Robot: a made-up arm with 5 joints.
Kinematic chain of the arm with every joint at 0, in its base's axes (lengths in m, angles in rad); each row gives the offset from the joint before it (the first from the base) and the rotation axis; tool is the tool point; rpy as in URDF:
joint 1: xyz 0 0 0.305 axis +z
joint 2: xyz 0 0 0 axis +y
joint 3: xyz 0.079 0 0.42 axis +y
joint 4: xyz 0.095 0 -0.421 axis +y
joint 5: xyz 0.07 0 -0.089 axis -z
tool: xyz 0 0 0 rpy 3.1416 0 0
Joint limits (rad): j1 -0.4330..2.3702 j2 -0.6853..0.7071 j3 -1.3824..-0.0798 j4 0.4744..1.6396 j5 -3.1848..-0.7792
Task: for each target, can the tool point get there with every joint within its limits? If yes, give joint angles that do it. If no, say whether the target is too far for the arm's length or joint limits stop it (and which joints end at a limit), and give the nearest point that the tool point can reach.
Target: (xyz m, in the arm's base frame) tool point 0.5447 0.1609 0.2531
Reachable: yes | joints 0.2873 0.3758 -0.9356 0.9001 -2.5596
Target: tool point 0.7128 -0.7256 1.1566
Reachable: no: too far | nearest point 0.5142 -0.2377 0.8120 | short by 0.629 m
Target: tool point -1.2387 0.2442 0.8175
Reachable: no: too far | nearest point -0.4906 0.4770 0.6363 | short by 0.804 m
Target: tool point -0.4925 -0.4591 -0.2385
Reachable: no: joint limits stop it (at a limit: joint 1, joint 2, joint 4) | nearest point -0.1033 0.1004 0.0620 | short by 0.745 m
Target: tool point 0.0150 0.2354 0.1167
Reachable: yes | joints 1.5071 0.4284 -0.2692 0.8448 -2.1903
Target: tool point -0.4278 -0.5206 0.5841
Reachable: no: joint limits stop it (at a limit: joint 1, joint 2, joint 4) | nearest point -0.1450 0.1410 0.4168 | short by 0.739 m
